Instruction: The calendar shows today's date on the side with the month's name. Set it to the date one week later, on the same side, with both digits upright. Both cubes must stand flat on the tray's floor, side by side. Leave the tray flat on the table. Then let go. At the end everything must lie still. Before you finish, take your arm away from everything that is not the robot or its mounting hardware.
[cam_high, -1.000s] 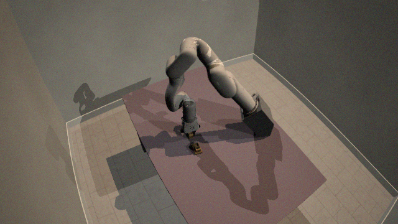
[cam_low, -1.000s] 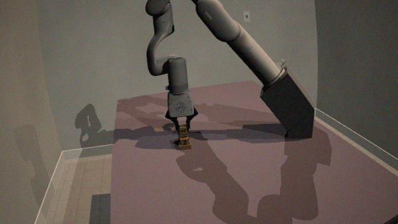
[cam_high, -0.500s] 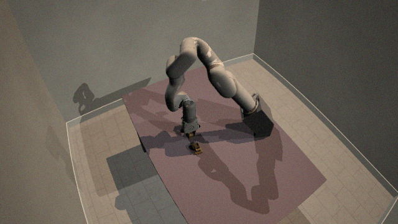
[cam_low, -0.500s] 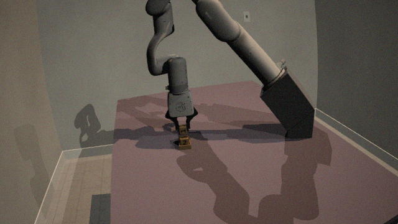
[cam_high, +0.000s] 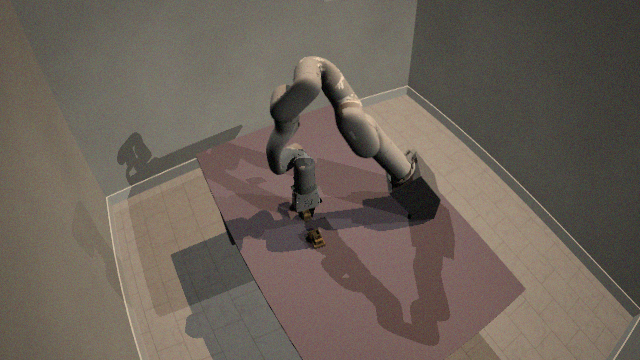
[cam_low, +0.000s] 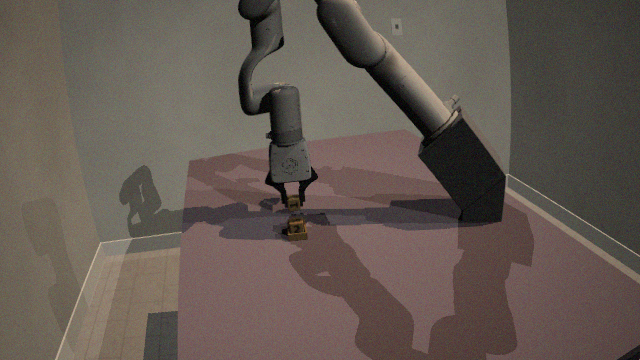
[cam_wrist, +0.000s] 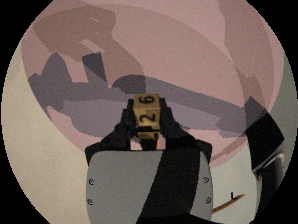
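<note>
Now: the yellow digit cube 12 cm to the left of my hand, 4 cm ahead of it and 2 cm below it. Also, from my hand: tray (10 cm to the left, 4 cm below, 3 cm ahead).
</note>
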